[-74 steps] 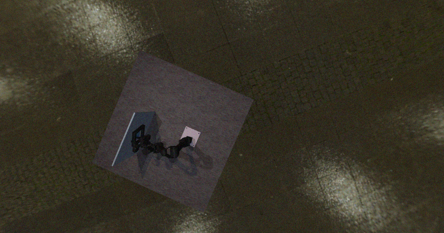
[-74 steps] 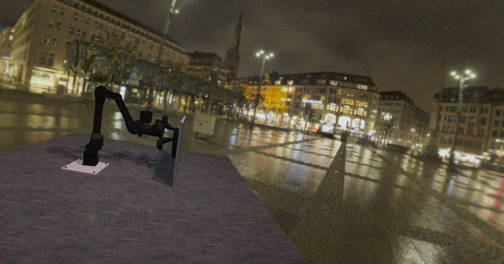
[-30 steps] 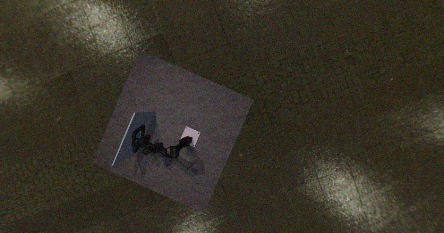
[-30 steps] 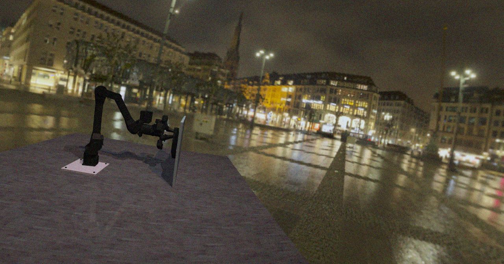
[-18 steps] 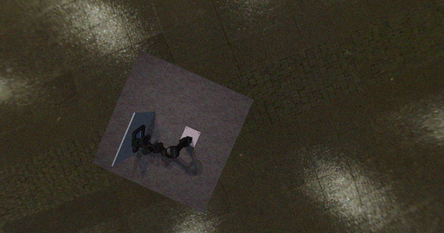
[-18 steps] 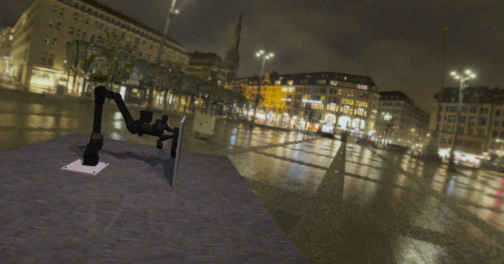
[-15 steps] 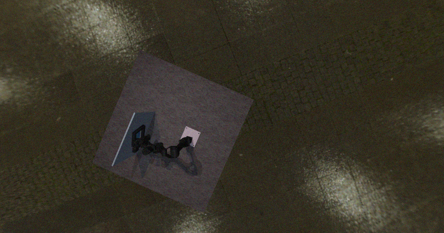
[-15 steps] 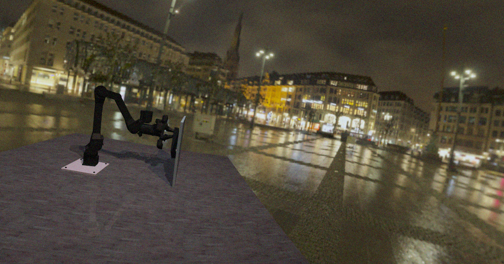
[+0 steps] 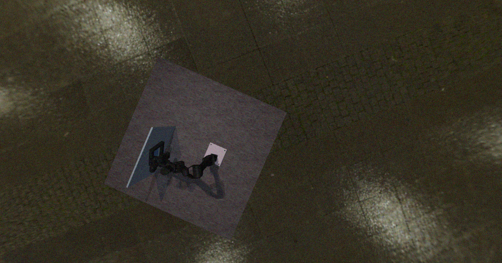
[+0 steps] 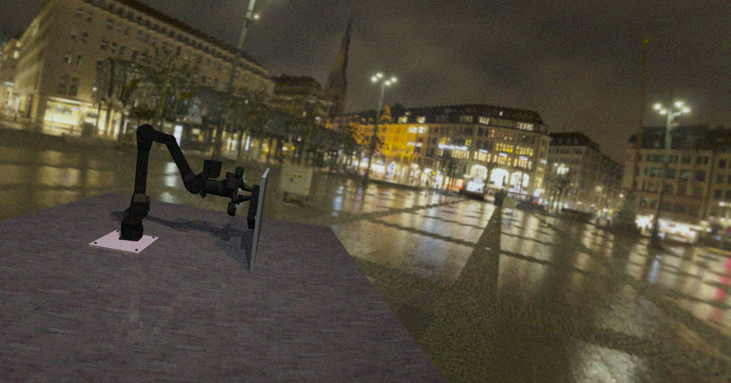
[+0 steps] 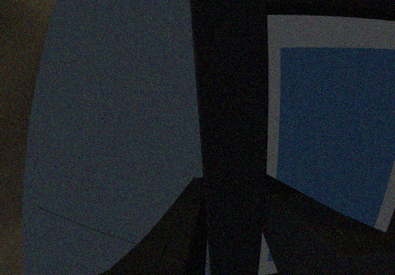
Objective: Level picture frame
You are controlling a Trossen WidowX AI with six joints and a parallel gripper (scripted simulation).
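The picture frame lies 2 cm to the right of my gripper tip and 5 cm below it. From my gripper tip the other things lie so: wall panel: 1 cm ahead, 2 cm to the right, 6 cm below.
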